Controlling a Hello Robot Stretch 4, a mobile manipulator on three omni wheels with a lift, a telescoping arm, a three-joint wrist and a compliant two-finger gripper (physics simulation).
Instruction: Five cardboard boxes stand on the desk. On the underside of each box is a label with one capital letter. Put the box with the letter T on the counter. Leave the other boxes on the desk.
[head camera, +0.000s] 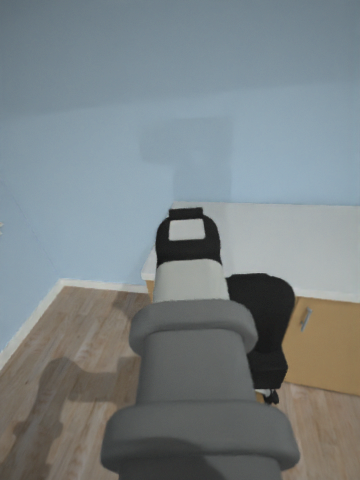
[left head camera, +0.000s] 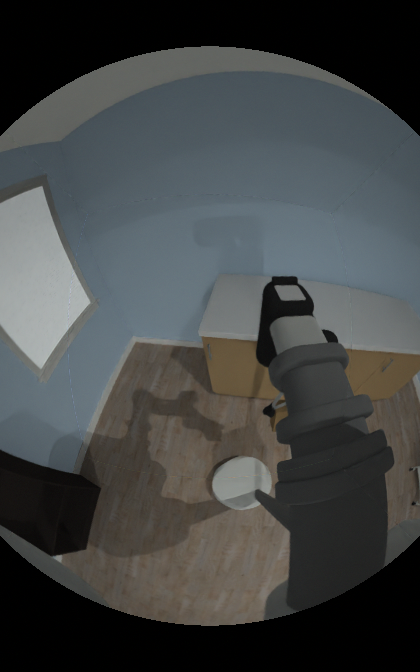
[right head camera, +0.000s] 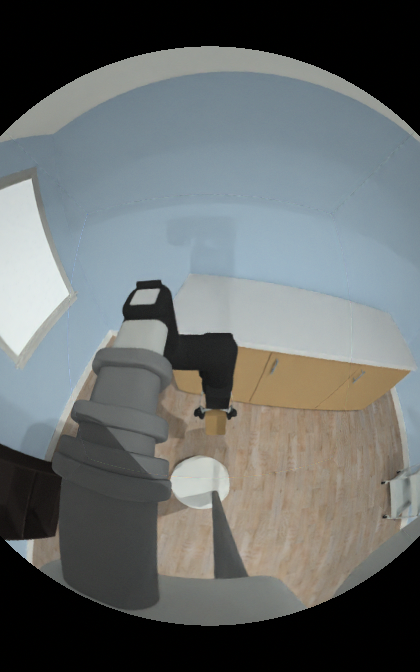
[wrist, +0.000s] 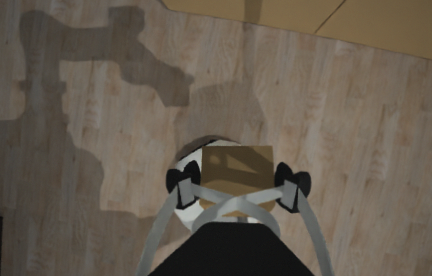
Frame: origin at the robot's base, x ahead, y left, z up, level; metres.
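Seen in the pictures: gripper, between the fingertips: (wrist: 237, 177).
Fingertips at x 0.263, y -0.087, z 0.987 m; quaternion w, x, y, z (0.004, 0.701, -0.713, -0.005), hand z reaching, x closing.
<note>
A point is followed by its place in that frame.
My gripper (wrist: 237, 177) @(x 0.263, y -0.087, z 0.987 m) (right head camera: 215, 413) is shut on a brown cardboard box, one finger pad on each side of it. The box (wrist: 237, 167) @(x 0.278, y -0.087, z 1.015 m) (right head camera: 215, 423) hangs in the air in front of the cabinet, above the floor and the robot's round white base part. Its label does not show. The counter (head camera: 280, 240) @(x 0.886, y -0.394, z 0.883 m) (left head camera: 235, 305) (right head camera: 280, 315) is a long white top on wooden cabinets along the blue wall, beyond the gripper. In the head camera view the arm hides the fingers in part. The desk and the other boxes do not show.
Tan cabinet doors (right head camera: 300, 382) (head camera: 325, 345) @(x 0.601, y -0.550, z 0.521 m) stand below the counter's front edge. A dark piece of furniture (left head camera: 45, 505) (right head camera: 25, 495) stands at the left. A white object with small feet (right head camera: 405, 495) stands at the far right. A window (left head camera: 40, 280) is in the left wall.
</note>
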